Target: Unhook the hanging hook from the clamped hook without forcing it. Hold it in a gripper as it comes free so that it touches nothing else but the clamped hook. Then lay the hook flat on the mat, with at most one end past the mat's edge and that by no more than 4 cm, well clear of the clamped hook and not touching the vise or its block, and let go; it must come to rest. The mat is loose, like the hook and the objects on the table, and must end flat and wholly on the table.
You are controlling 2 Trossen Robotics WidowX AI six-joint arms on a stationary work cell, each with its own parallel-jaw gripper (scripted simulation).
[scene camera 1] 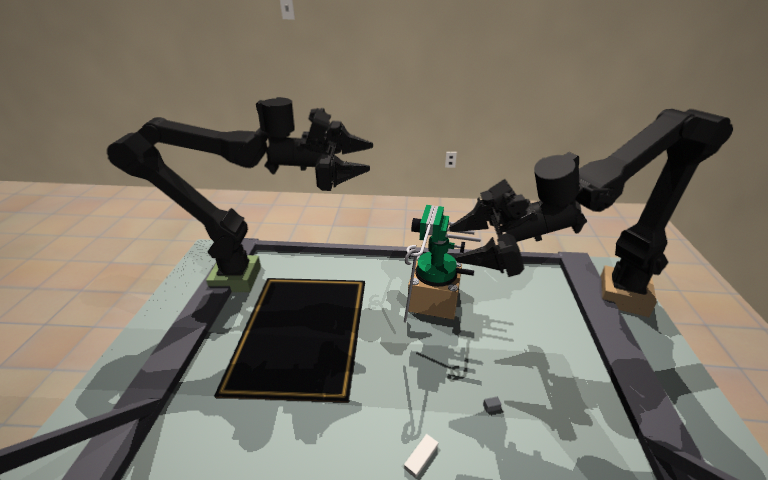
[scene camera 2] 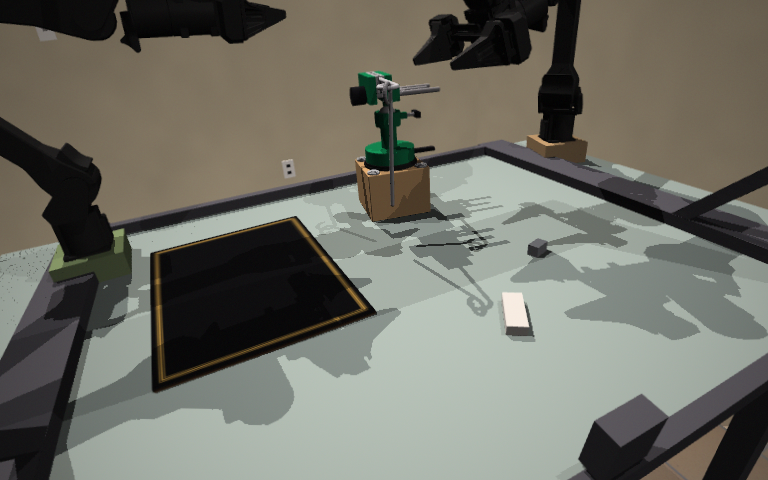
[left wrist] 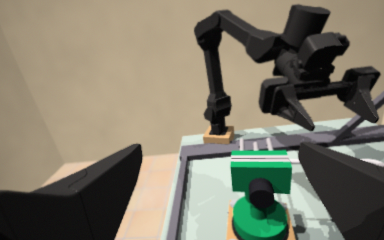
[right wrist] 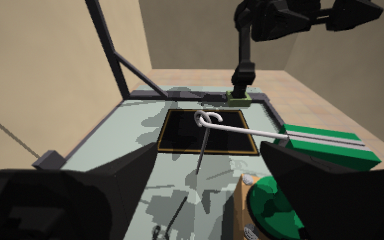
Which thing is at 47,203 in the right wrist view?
My right gripper.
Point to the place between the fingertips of my right gripper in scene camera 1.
452,243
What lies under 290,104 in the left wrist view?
My right gripper.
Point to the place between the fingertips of my left gripper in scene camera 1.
371,156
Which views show my right gripper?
Scene camera 1, scene camera 2, the left wrist view and the right wrist view: all of them.
